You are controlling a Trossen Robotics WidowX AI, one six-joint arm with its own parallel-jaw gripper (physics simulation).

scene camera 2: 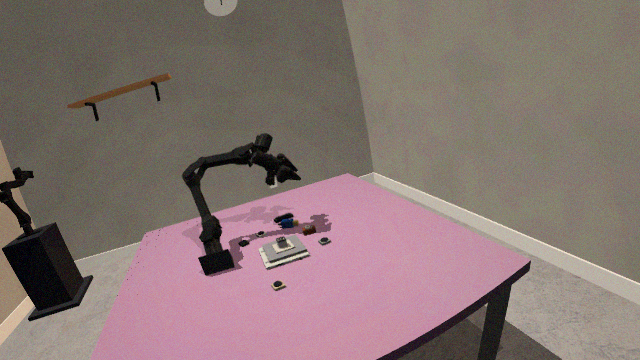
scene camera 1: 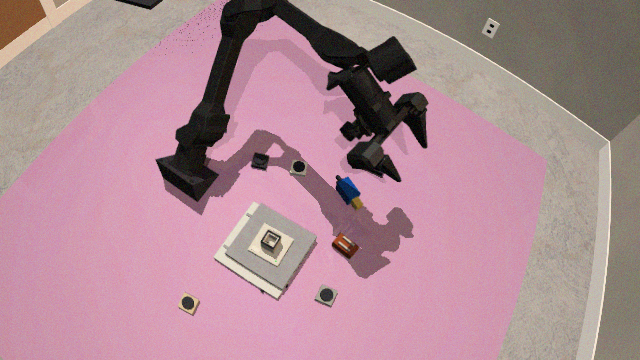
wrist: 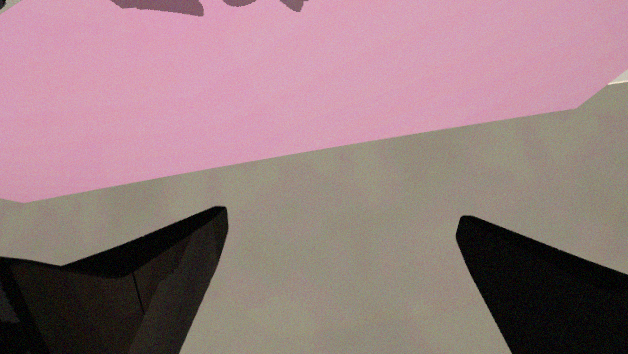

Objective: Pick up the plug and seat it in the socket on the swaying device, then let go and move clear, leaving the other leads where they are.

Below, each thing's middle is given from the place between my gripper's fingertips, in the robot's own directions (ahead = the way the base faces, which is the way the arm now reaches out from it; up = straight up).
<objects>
Now: the device (scene camera 1: 265, 248) 200 mm to the right of my hand, 200 mm behind it and 180 mm below it.
</objects>
